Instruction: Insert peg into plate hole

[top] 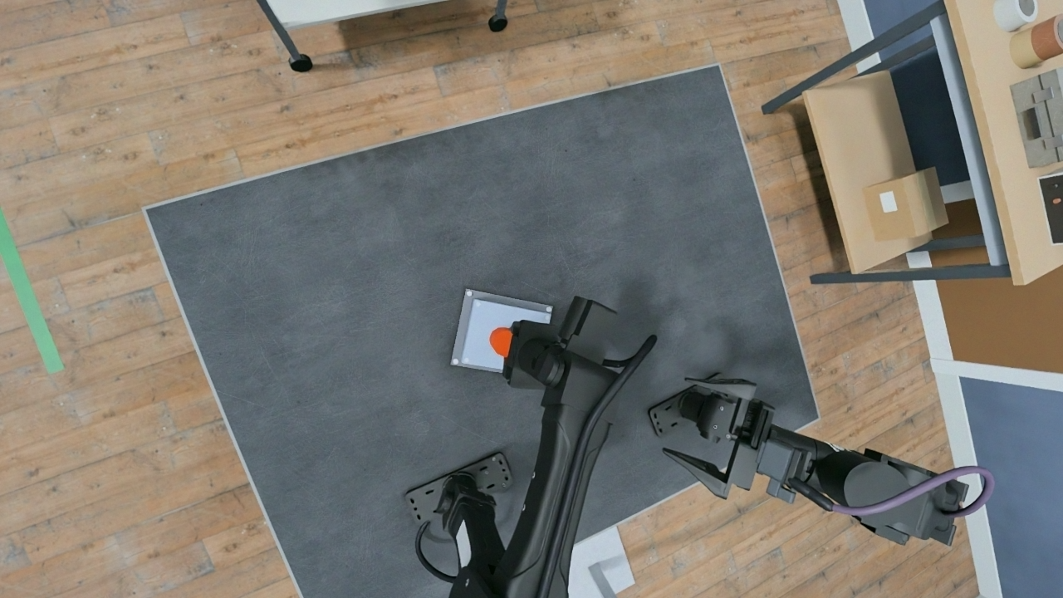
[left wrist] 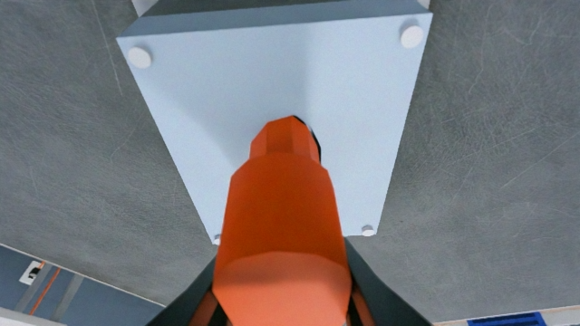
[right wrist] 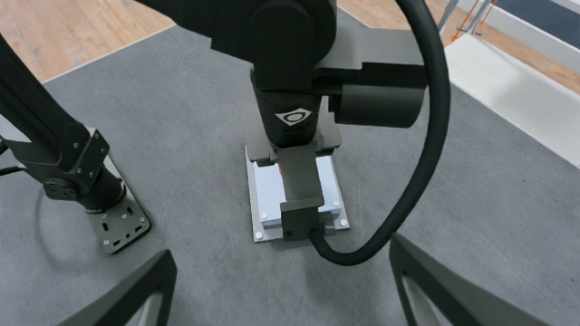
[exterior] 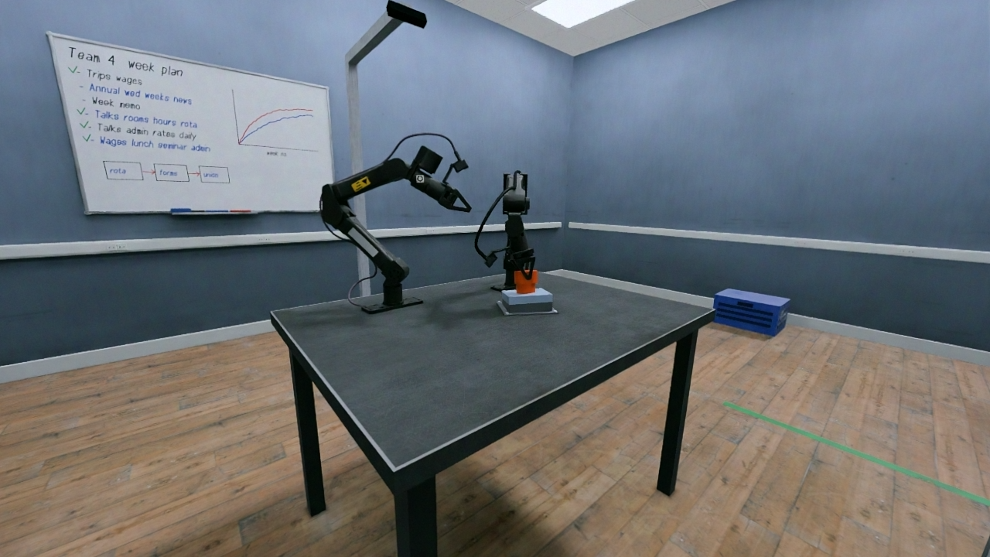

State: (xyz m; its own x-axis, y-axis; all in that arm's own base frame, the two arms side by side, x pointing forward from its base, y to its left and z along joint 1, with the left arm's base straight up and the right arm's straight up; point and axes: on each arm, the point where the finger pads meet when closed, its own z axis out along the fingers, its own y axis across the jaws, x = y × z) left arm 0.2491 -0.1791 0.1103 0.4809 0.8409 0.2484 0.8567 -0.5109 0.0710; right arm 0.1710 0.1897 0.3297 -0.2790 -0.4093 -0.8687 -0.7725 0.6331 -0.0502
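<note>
My left hand is 2 cm above the orange peg. Also, from my left hand: light blue plate (7 cm below); then grey base (10 cm below).
</note>
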